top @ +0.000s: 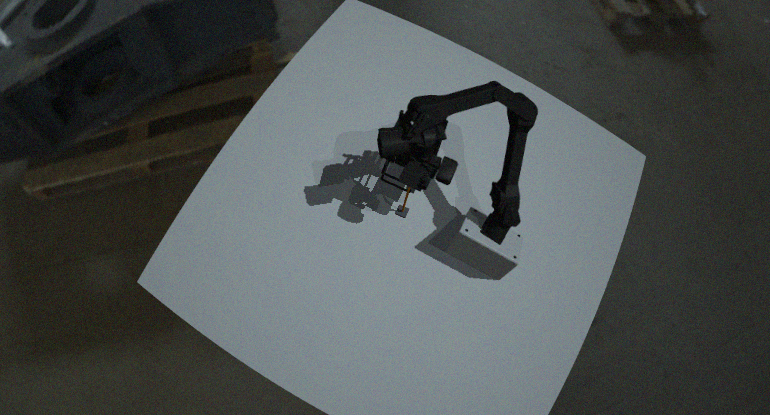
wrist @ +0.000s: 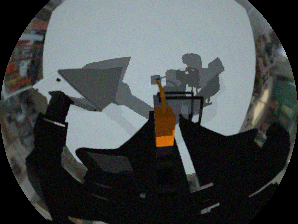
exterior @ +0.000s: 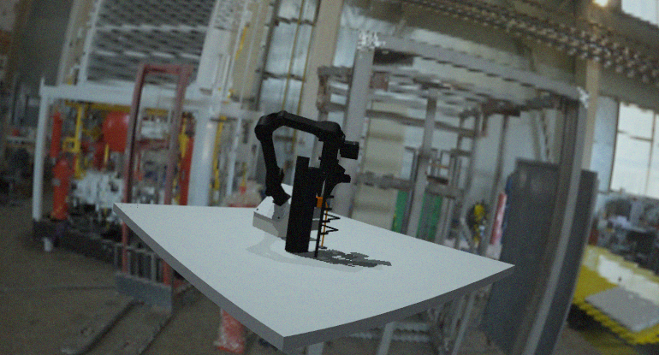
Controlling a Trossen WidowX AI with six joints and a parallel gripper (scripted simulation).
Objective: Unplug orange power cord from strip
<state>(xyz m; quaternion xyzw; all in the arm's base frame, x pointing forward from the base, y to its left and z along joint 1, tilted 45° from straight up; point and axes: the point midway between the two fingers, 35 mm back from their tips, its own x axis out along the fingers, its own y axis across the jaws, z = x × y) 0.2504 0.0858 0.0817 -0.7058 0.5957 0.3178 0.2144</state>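
My gripper tip is 3 cm to the left of the orange plug, 1 cm short of it and 1 cm above it.
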